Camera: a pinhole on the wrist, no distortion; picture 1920 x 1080 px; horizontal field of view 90.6 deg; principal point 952.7 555.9 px. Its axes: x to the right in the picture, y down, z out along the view. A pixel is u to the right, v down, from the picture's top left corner.
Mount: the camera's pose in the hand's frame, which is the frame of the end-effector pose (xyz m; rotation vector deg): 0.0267 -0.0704 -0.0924 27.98 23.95 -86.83
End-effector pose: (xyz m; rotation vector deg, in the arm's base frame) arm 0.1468 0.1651 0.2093 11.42 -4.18 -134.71
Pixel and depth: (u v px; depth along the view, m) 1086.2 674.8 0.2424
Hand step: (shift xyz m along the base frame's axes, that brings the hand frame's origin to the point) -0.2102 0.1298 0.0599
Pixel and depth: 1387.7 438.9 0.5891
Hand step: -0.4269 0.4817 0.1845
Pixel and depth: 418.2 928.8 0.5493
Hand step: -0.3187 -0.0741 0.4991
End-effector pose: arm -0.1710 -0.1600 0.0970 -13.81 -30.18 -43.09
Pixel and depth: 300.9 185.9 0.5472
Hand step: -0.3754 0.3064 0.3595
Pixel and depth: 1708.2 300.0 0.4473
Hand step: -0.5242 -0.3419 0.0268
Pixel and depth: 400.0 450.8 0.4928
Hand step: -0.2765 0.1451 0.3740
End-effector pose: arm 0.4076 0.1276 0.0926 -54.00 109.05 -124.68
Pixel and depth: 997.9 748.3 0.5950
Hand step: 0.2328 -0.3076 0.4462
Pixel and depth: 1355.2 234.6 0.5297
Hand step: 0.4194 0.0049 0.4475
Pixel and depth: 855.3 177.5 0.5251
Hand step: 0.4478 -0.1559 0.2202
